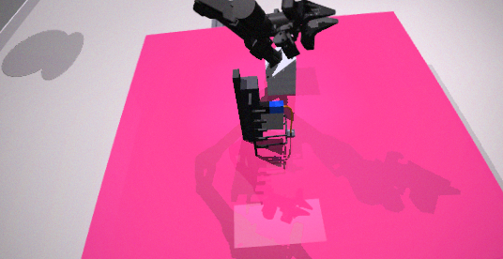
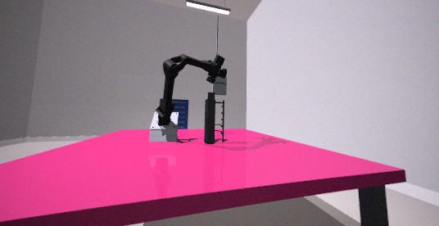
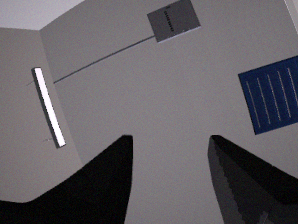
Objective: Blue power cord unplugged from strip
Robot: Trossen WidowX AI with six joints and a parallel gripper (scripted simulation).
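My gripper tip is 70 mm past the blue plug, 160 mm to the left of it and 360 mm above it.
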